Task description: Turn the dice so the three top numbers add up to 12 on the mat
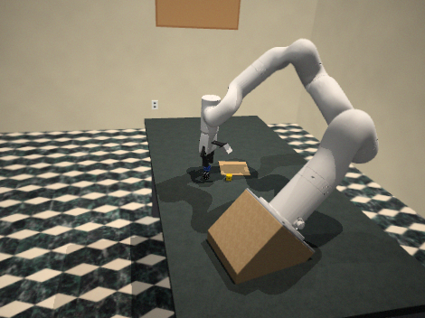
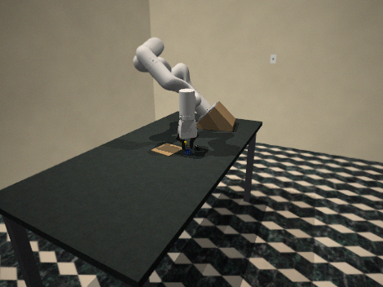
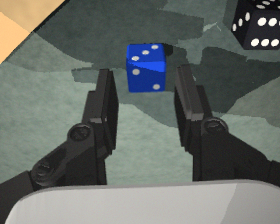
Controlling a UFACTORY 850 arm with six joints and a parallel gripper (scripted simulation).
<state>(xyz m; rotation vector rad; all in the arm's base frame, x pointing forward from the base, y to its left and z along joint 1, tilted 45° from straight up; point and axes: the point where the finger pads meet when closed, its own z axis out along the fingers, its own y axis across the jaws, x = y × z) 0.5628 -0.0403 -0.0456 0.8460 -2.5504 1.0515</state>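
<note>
Right now my hand is 4 cm above the blue die. From my hand the other things lie so: tan mat: 3 cm behind, 13 cm to the right, 5 cm below; black die: 7 cm behind, 4 cm to the left, 4 cm below; yellow die: 12 cm behind, 6 cm to the right, 4 cm below.
</note>
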